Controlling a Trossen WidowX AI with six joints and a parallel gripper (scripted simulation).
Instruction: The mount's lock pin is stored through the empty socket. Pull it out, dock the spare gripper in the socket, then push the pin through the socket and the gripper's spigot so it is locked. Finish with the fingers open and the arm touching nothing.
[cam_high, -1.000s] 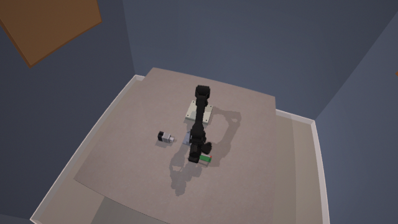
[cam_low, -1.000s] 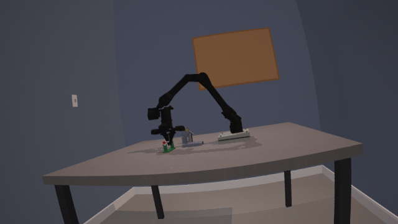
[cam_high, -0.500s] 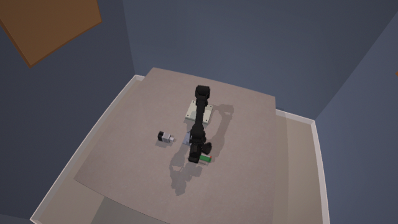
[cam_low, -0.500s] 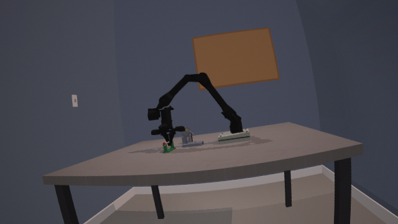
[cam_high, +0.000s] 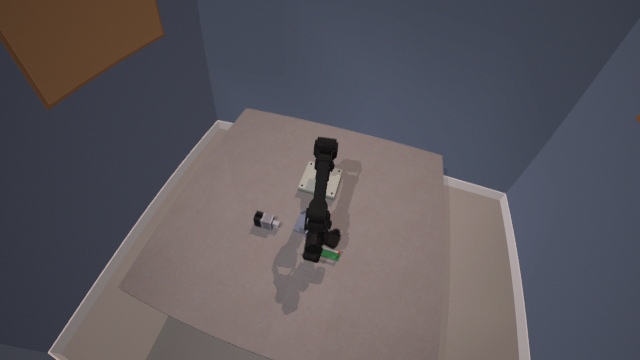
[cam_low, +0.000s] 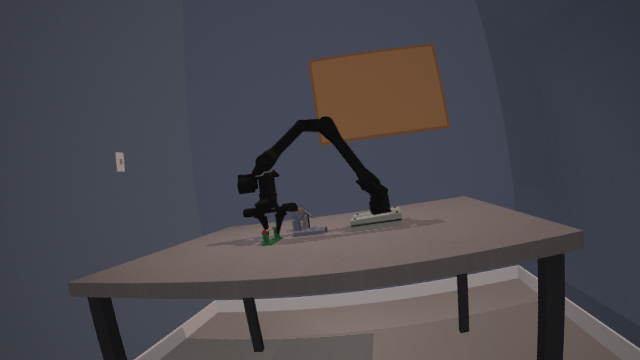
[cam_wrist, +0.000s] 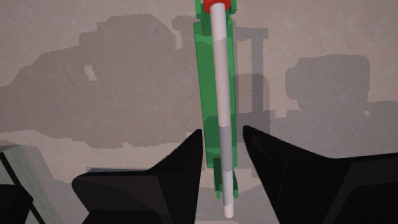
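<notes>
My gripper tip is now 2 cm to the right of the green cradle. Also, from my gripper tip: mount block (11 cm behind, 7 cm to the right, 3 cm above); spare gripper (9 cm behind, 24 cm to the right, 1 cm above).
</notes>
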